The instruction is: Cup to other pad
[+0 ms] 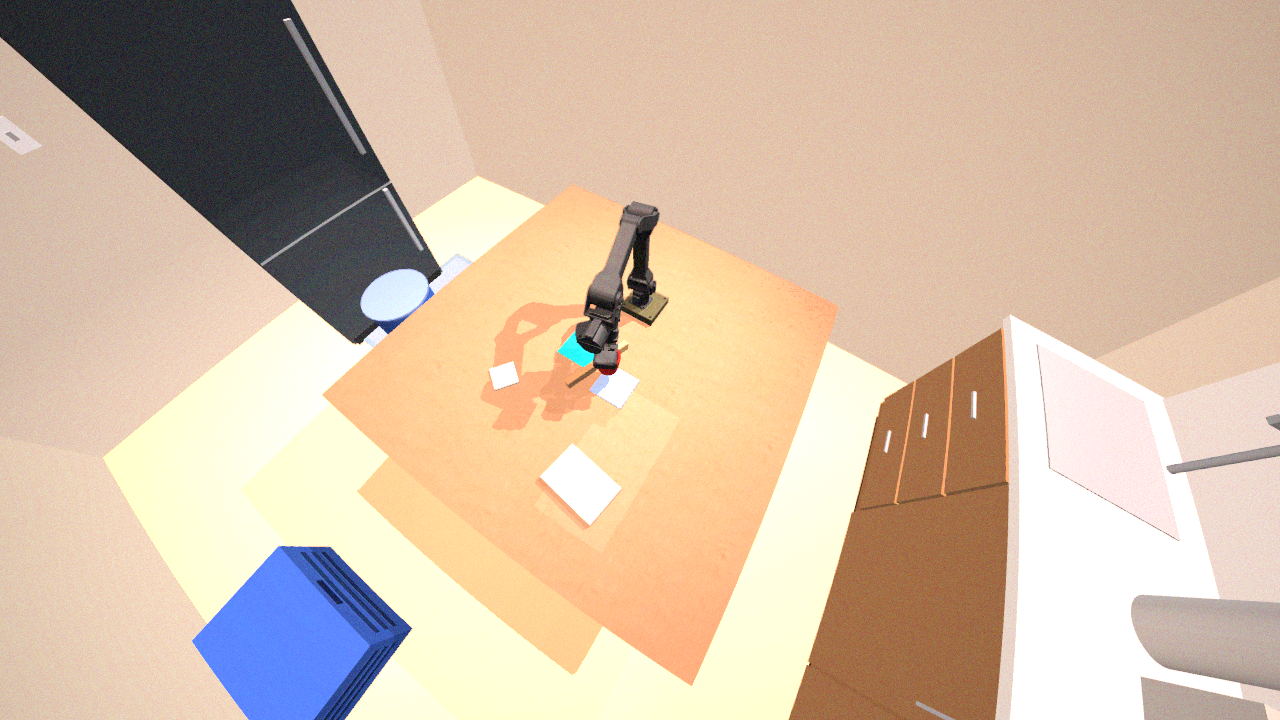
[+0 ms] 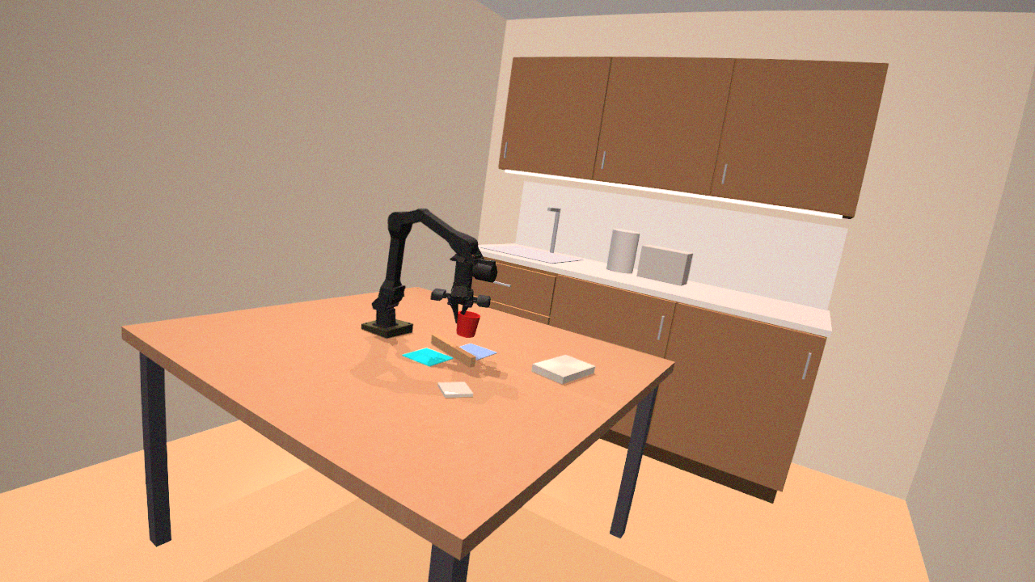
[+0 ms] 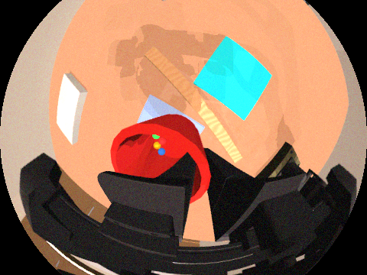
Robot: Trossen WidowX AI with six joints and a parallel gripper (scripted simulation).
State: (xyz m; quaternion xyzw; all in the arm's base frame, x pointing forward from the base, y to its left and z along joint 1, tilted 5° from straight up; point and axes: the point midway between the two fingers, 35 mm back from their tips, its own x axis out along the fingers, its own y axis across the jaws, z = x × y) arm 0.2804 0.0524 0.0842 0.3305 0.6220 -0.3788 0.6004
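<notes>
The cyan pad is 11 cm to the right of my gripper tip, 10 cm below it and 1 cm behind it. Round my gripper tip: pale blue pad 10 cm below, 5 cm to the left, 4 cm ahead; then red cup 3 cm ahead, 1 cm to the left; then wooden bar 9 cm below, 3 cm to the right, 1 cm ahead.
</notes>
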